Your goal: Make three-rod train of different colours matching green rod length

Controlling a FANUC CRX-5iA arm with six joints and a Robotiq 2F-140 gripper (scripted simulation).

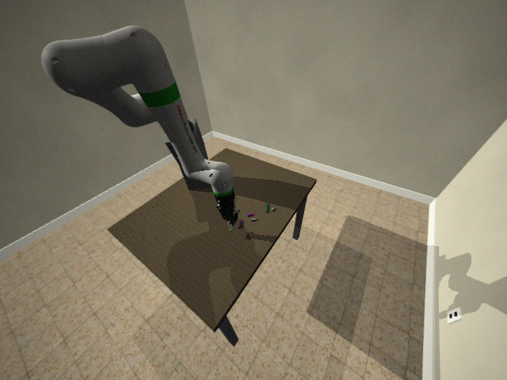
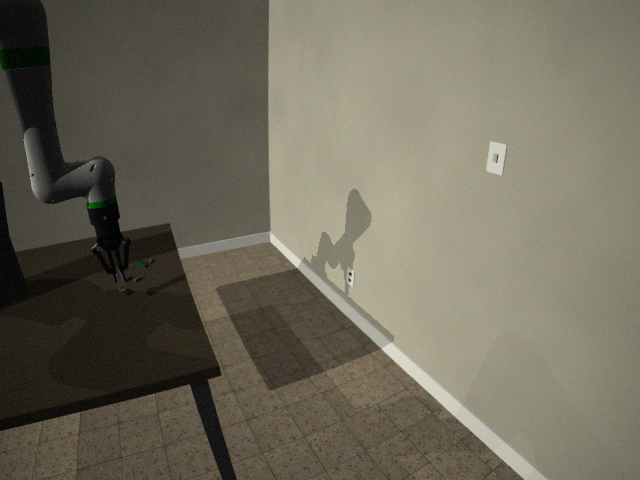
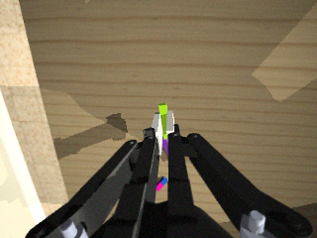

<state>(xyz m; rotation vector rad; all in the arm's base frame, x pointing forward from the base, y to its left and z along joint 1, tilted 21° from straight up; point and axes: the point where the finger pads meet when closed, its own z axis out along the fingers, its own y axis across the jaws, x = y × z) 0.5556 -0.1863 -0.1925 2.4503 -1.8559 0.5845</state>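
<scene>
Right now the magenta rod is 16 cm to the left of my hand and 8 cm below it. From my hand the other things lie so: blue rod: 15 cm to the left, 8 cm below, 1 cm behind; lime rod: 3 cm below; purple rod: 8 cm below, 7 cm to the left, 1 cm behind.
</scene>
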